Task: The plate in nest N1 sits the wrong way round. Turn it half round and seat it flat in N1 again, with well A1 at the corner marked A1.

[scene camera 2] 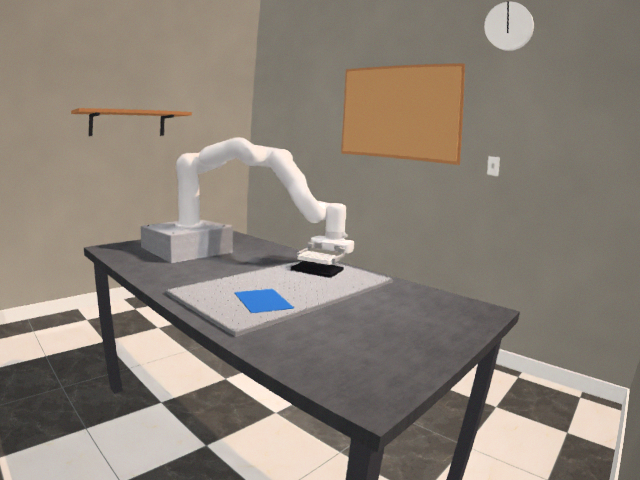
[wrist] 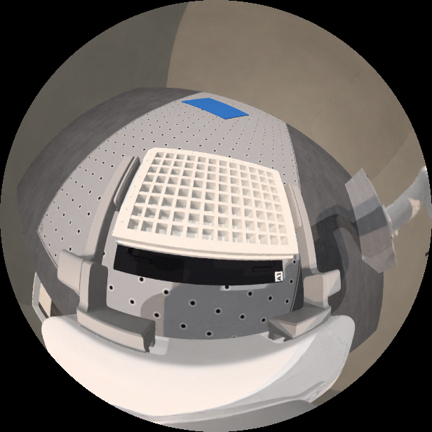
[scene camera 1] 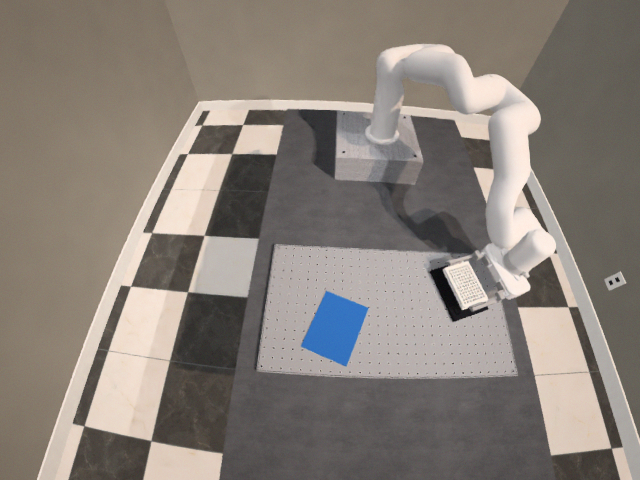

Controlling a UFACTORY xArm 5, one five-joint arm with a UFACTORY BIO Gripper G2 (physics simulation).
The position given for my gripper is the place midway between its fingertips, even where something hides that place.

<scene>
I see my gripper (scene camera 1: 459, 286), a white well plate (scene camera 1: 468, 291) and a black nest N1 (scene camera 1: 443, 286).
The white well plate also shows in the wrist view (wrist: 180, 202). My gripper shows as well in the wrist view (wrist: 216, 171). The black nest N1 shows as well in the wrist view (wrist: 167, 267).
</scene>
